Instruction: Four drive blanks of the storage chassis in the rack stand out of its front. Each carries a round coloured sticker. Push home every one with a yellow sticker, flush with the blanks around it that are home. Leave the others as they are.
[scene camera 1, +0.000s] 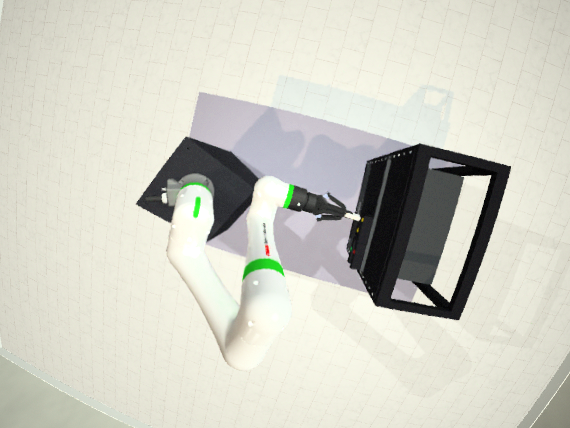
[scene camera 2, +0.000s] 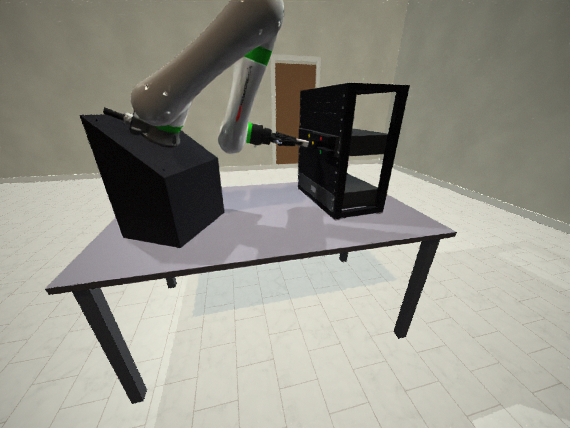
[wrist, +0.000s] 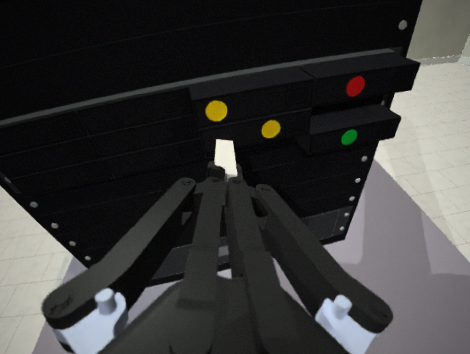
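The upper yellow-stickered blank (wrist: 250, 105) (scene camera 2: 309, 135) and the lower yellow-stickered blank (wrist: 290, 125) (scene camera 2: 313, 143) stand out of the chassis front, one above the other, less far than the two at their right. The red-stickered blank (wrist: 380, 77) (scene camera 2: 320, 138) stands out at upper right in the wrist view, and the green-stickered blank (wrist: 372, 127) (scene camera 2: 320, 151) below it. My gripper (wrist: 223, 153) (scene camera 1: 353, 217) (scene camera 2: 305, 143) is shut and empty. Its pale tips are at the lower yellow blank's left part, left of its sticker. They hide some of its face; whether they touch is unclear.
The black rack (scene camera 1: 404, 225) (scene camera 2: 345, 150) stands on the table (scene camera 1: 220, 112) (scene camera 2: 240, 250). Blanks left of the yellow ones lie level with each other in the wrist view. The arm's black pedestal (scene camera 1: 175, 170) (scene camera 2: 200, 200) stands at the table's other end.
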